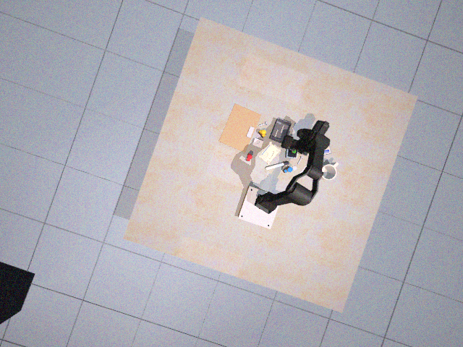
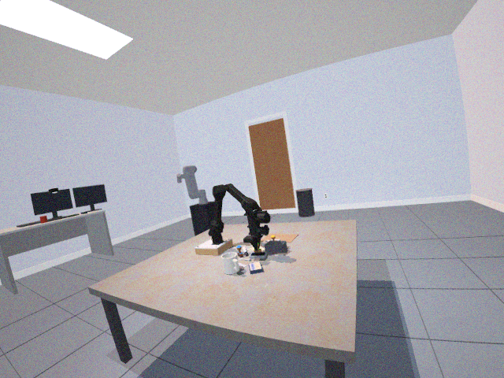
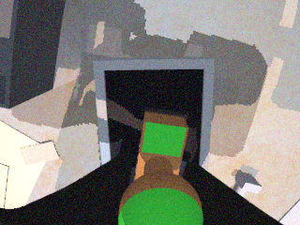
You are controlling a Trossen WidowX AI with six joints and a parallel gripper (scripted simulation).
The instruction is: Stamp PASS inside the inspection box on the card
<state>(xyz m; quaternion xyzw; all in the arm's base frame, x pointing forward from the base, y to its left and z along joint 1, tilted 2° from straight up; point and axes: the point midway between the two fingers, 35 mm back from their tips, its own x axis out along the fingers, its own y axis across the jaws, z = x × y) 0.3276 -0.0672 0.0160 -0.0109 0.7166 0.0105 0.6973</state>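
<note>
The ink pad lies 40 mm below my gripper tip. From my gripper tip the other things lie so: blue-knobbed stamp: 110 mm behind, 10 mm to the right, 20 mm below; grey tray: 70 mm ahead, 100 mm to the left, 30 mm below; white marker: 100 mm behind, 30 mm to the left, 30 mm below.
</note>
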